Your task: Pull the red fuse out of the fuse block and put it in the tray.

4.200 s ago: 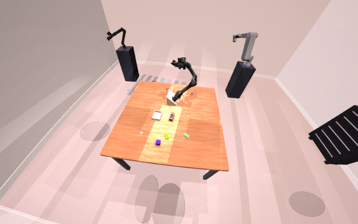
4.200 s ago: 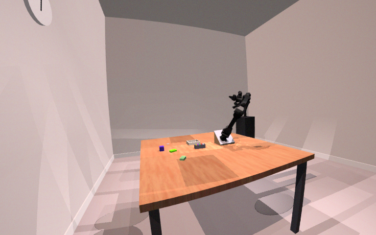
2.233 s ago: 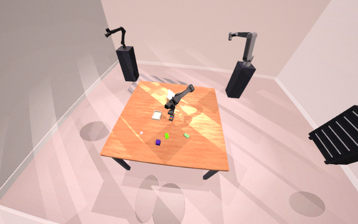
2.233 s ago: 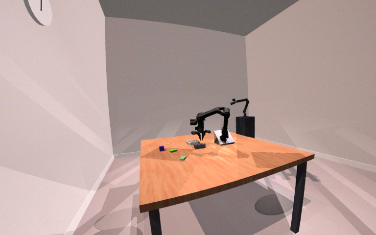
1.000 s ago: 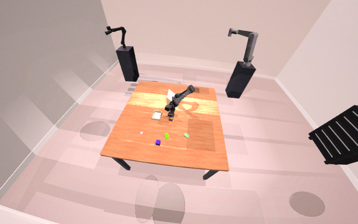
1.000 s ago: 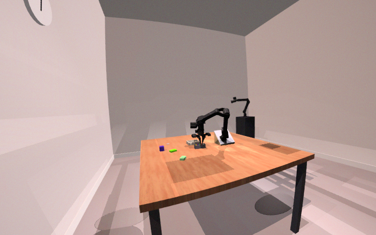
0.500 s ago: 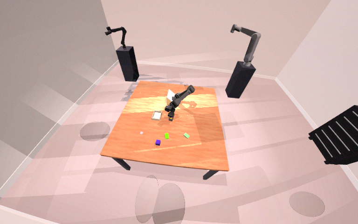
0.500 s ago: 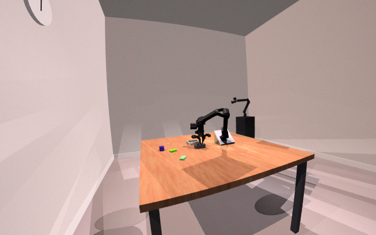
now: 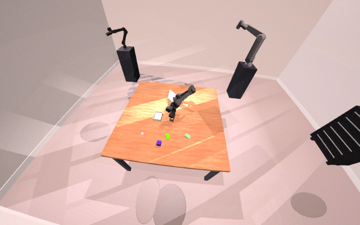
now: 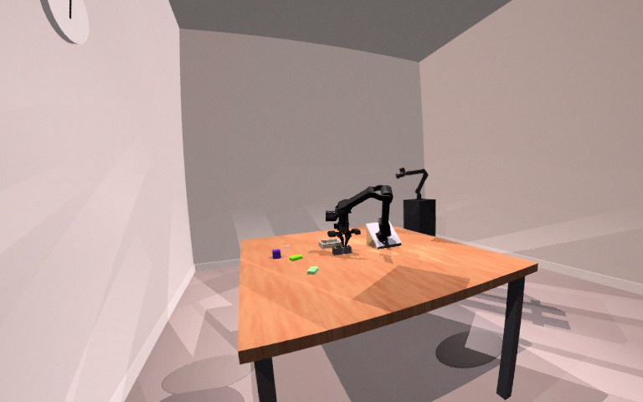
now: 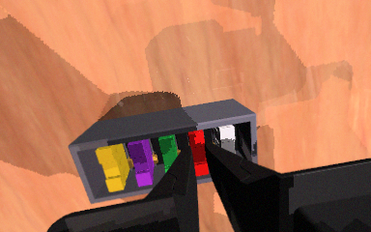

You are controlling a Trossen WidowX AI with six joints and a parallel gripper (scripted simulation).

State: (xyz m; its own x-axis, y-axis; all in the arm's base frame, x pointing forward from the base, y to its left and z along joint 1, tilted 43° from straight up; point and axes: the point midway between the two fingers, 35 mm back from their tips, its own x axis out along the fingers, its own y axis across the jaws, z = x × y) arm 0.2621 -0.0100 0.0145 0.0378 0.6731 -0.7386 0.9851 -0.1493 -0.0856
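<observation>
Right now the red fuse is 1 cm below my gripper tip. Round my gripper tip: white fuse 2 cm behind, 1 cm below; then purple fuse 4 cm ahead, 1 cm to the right, 1 cm below; then green fuse 2 cm ahead, 1 cm below.
</observation>
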